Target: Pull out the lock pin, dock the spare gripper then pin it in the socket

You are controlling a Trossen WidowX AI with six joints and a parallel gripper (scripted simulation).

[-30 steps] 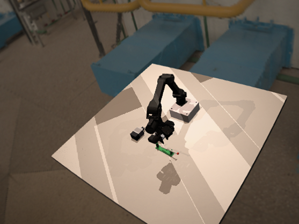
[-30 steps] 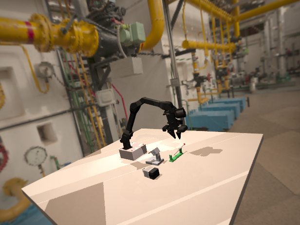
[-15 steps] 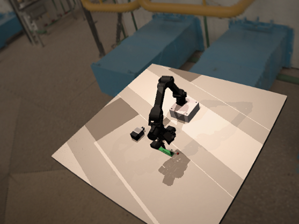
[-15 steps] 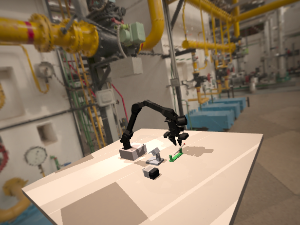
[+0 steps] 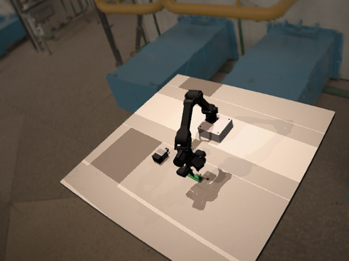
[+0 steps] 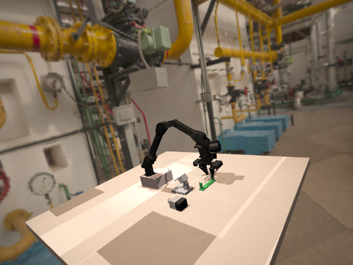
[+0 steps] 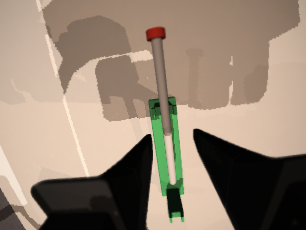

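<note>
Now: gripper tip 40 mm to the left of the green cradle and 20 mm above it. The rest, counted from my gripper tip: grey mount 170 mm to the right, 80 mm behind; then spare gripper 300 mm to the right, 30 mm below, 20 mm ahead.
</note>
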